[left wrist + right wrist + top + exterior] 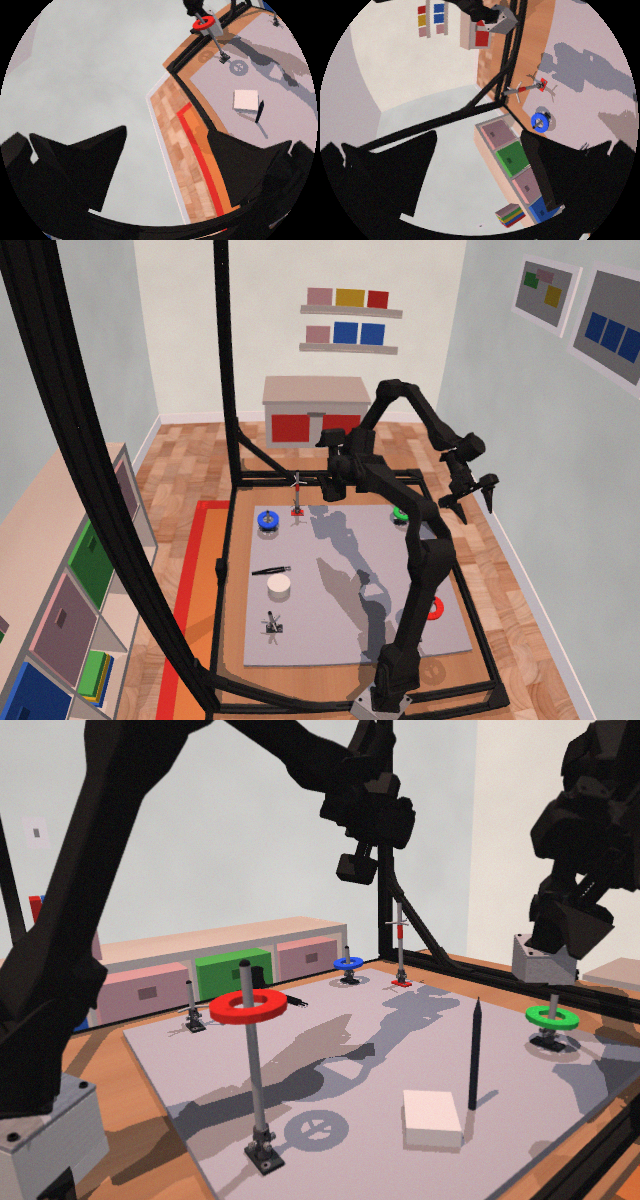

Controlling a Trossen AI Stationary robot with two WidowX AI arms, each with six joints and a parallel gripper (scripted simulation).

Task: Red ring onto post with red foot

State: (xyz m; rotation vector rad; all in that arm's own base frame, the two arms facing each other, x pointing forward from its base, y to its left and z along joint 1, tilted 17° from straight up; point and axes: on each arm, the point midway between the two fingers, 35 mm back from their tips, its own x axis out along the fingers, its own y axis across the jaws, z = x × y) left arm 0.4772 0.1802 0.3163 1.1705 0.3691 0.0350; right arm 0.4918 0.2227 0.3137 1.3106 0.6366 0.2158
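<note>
My left gripper is now 180 mm past the red ring, 260 mm to the left of it and 80 mm above it. From my left hand the other things lie so: black pen 110 mm behind, 20 mm to the right, 150 mm below; white block 120 mm behind, 90 mm to the right, 240 mm below.
</note>
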